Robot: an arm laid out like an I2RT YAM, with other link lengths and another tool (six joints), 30 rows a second.
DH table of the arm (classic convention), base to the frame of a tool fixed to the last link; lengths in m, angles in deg. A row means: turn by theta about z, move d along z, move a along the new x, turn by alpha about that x. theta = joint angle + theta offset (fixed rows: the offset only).
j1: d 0.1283; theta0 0; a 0.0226; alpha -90
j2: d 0; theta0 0; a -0.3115; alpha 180
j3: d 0; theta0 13.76; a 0.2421; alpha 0
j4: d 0.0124; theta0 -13.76; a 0.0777; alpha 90
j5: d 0.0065; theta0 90; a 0; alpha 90
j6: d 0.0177; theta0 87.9; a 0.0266; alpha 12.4
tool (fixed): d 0.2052; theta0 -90; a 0; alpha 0
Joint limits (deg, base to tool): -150..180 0..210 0..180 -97..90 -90..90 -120..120
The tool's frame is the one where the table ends.
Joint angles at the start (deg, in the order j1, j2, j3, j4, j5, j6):
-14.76, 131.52, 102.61, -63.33, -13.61, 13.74
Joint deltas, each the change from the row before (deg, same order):
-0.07, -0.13, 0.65, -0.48, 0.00, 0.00
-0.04, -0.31, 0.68, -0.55, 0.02, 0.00
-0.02, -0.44, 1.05, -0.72, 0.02, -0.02
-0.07, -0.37, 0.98, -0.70, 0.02, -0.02
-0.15, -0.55, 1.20, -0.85, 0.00, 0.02
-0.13, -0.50, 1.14, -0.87, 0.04, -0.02
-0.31, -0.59, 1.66, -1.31, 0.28, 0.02
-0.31, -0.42, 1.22, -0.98, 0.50, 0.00
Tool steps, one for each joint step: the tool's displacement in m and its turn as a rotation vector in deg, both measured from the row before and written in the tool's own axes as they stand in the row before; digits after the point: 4 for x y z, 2 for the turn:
0.0001, -0.0016, -0.0035, 0.29, -0.06, 0.06
-0.0001, -0.0017, -0.0049, 0.44, -0.07, 0.03
-0.0006, -0.0030, -0.0073, 0.76, -0.13, -0.02
-0.0001, -0.0027, -0.0066, 0.65, -0.11, 0.04
0.0002, -0.0034, -0.0088, 0.88, -0.18, 0.15
0.0004, -0.0028, -0.0082, 0.77, -0.11, 0.09
0.0024, -0.0038, -0.0110, 0.98, 0.09, 0.32
0.0036, -0.0029, -0.0080, 0.75, 0.36, 0.32

